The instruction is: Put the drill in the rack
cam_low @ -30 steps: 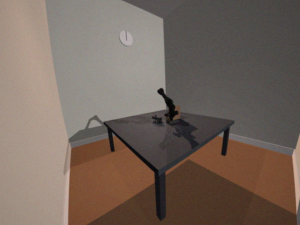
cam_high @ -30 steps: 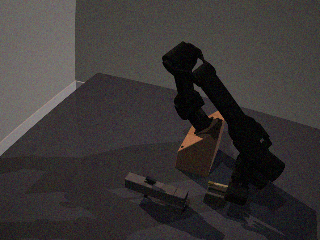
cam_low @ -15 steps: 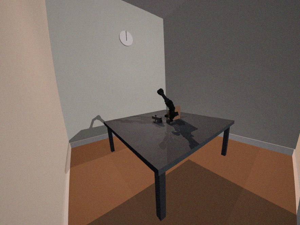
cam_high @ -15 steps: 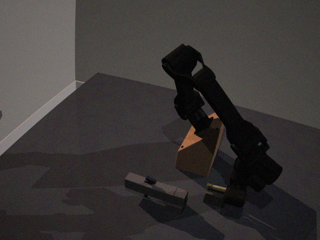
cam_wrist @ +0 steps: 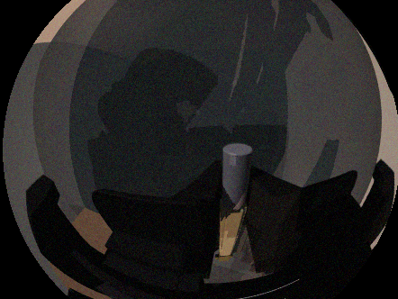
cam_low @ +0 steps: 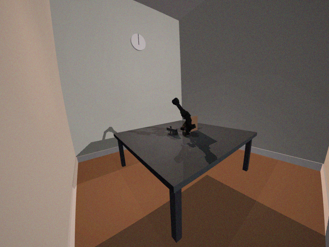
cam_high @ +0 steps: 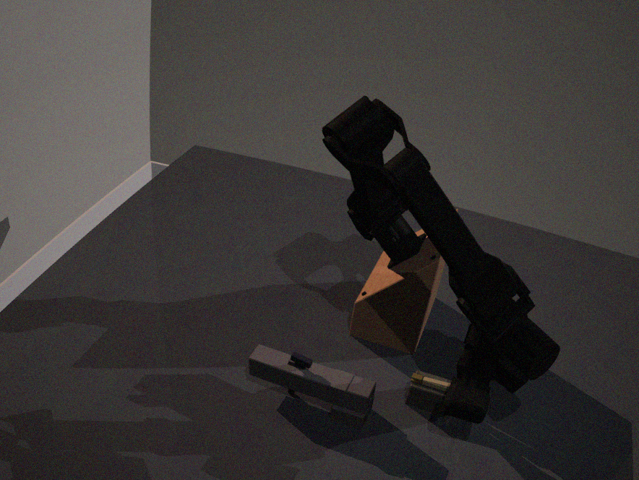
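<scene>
My gripper tip is now 4 cm to the left of the drill and 3 cm below it. The rest, counted from my gripper tip: grey block (22 cm to the right, 7 cm ahead, 3 cm above); small dark key (24 cm to the right, 7 cm ahead, 4 cm above).
</scene>
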